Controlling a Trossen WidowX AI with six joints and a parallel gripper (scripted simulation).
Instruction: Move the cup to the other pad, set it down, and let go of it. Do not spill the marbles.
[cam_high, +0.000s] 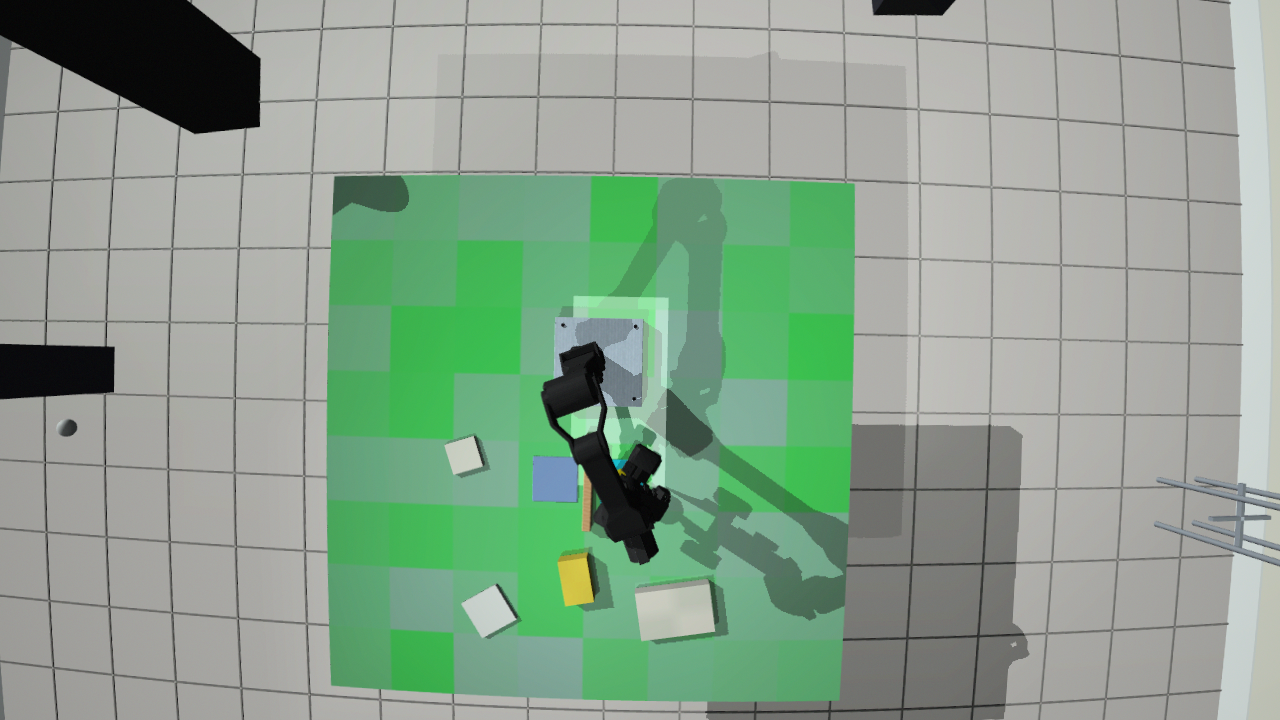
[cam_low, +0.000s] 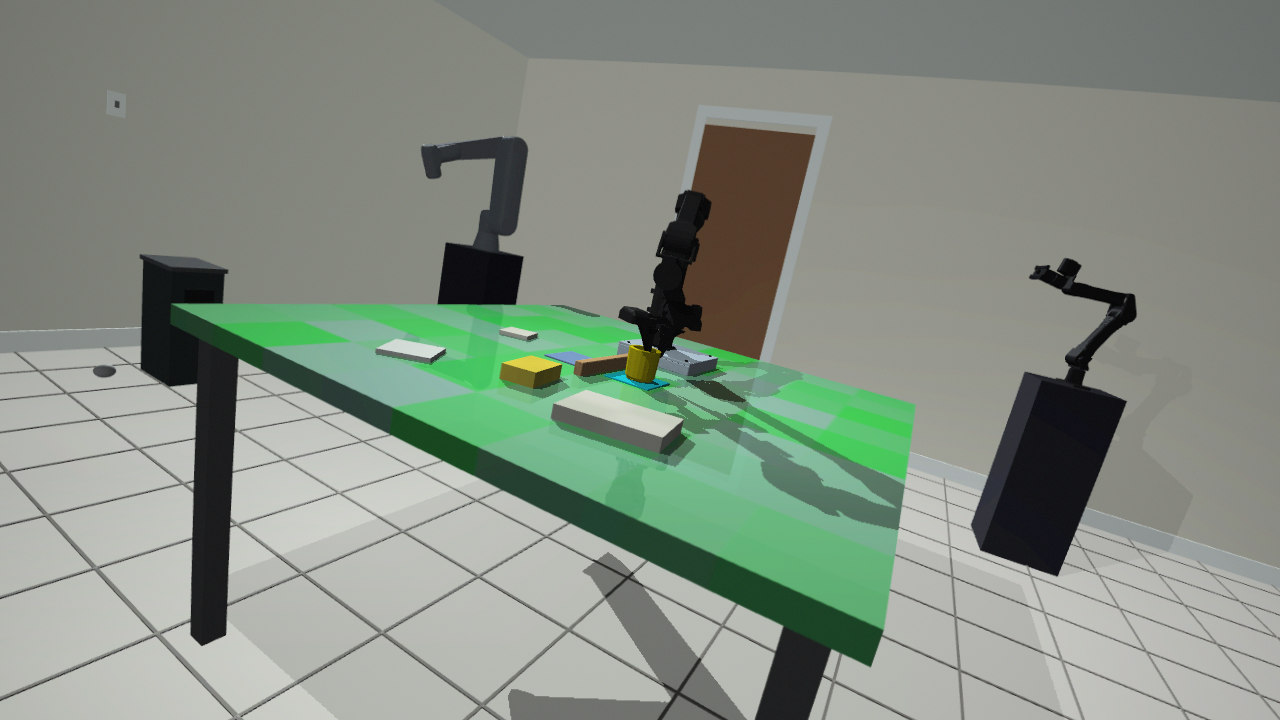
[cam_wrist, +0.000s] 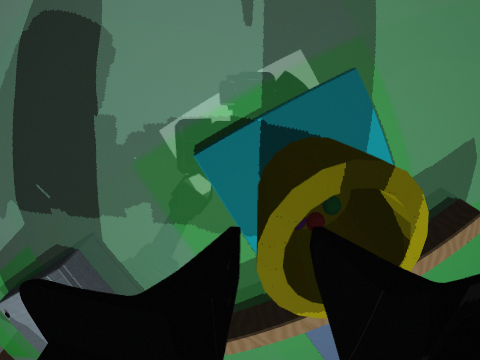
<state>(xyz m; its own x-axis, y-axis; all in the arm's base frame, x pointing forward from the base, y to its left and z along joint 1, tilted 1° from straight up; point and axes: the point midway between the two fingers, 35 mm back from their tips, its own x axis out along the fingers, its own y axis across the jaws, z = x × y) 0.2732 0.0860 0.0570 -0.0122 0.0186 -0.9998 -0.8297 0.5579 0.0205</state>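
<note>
Now: gripper tip 20 mm short of the olive-yellow cup, 20 mm above it and 10 mm to the left of it. From my gripper tip the other things lie so: blue pad (180 mm to the right, 60 mm below, 10 mm ahead); wooden bar (100 mm to the right, 50 mm below, 20 mm ahead); cyan pad (60 mm below, 30 mm ahead, 20 mm to the right).
</note>
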